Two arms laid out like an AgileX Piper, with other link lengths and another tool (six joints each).
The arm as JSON. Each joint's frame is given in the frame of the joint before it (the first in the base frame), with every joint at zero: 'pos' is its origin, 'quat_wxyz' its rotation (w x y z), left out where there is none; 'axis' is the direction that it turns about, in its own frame. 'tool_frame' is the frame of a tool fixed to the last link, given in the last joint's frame.
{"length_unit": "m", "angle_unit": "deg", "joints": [
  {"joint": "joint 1", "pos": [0.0, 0.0, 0.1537], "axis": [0.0, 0.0, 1.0]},
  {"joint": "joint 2", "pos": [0.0, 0.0, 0.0], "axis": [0.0, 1.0, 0.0]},
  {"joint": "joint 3", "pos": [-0.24, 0.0, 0.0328], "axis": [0.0, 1.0, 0.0]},
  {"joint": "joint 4", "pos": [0.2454, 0.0, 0.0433], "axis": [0.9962, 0.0, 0.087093]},
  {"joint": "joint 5", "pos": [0.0, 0.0, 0.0], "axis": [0.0, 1.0, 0.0]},
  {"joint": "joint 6", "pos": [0.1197, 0.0, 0.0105], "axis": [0.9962, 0.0, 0.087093]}
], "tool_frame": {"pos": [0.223, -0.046, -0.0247], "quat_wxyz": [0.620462, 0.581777, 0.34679, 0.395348]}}
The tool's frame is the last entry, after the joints.
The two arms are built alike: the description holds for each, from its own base.
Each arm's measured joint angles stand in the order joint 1, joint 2, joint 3, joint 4, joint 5, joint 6.
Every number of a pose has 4 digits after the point. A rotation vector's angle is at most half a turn.
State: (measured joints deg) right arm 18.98 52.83 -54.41 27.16 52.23 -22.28; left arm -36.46 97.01 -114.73 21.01 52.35 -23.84
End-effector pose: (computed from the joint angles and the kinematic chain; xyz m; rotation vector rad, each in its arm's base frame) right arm 0.3022 0.1849 0.1594 1.3553 1.9934 0.8170; left arm 0.4842 -0.3013 0.3144 1.7261 0.9576 0.3226
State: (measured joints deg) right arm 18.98 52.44 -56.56 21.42 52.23 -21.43; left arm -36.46 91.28 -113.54 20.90 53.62 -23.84
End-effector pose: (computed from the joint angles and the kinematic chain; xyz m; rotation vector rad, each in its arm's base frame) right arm 0.3184 0.1611 0.1728 1.2921 1.9341 0.7635; left arm 0.4660 -0.2867 0.3533 1.6744 0.9318 0.3427
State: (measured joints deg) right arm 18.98 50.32 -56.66 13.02 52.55 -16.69; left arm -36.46 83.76 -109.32 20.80 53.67 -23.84
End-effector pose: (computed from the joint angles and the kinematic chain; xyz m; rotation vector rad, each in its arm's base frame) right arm 0.3269 0.1225 0.1783 1.2886 1.8522 0.6679; left arm 0.4414 -0.2691 0.3851 1.6287 0.8994 0.3601
